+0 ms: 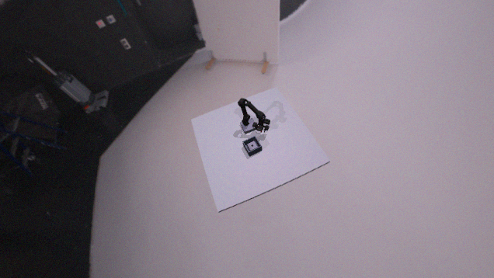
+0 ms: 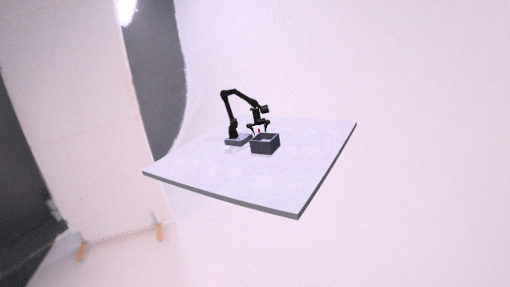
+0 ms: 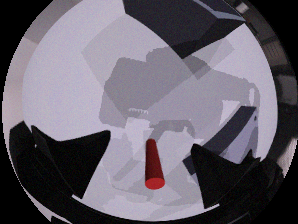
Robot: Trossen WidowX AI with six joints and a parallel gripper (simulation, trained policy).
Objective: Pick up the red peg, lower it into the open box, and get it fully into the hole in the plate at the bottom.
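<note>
Right now my gripper tip is 10 mm to the right of the red peg and 10 mm past it. Round my gripper tip: dark grey box: 200 mm to the right, 110 mm ahead, 10 mm below; then light grey plate: 200 mm to the right, 110 mm ahead, 10 mm above.
</note>
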